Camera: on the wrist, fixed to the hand. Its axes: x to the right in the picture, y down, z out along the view.
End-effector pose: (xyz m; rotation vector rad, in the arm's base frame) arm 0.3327 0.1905 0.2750 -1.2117 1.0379 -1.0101
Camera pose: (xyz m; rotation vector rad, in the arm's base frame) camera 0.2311 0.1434 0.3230 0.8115 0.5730 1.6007
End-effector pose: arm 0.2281 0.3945 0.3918 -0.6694 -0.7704 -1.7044
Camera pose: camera 0.1634 0.3115 0.3305 -1.1157 0.0621 1.5258
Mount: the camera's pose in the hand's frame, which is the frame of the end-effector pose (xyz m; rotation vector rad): 0.0191 -0.0564 -0.1063 -0.3017 1.0019 -2.9106
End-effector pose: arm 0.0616 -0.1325 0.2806 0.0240 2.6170 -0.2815
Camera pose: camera -0.0103 -0.1667 0.3728 2.2646 -0.3118 0.3611
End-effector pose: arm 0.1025 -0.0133 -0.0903 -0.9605 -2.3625 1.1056
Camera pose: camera 0.1252 0.0307 0.0210 1.4637 -0.7387 -0.8113
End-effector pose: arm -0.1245 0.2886 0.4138 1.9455 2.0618 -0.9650
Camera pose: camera -0.1467 0.3643 0.5066 1.3129 -1.6774 -0.4920
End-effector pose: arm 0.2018 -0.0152 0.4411 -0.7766 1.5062 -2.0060
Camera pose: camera 0.1100 0.0575 0.4747 0.6515 0.2092 0.6141
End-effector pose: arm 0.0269 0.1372 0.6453 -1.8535 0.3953 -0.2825
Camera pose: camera 0.0107 0.0529 0.7318 0.5362 1.4911 2.1548
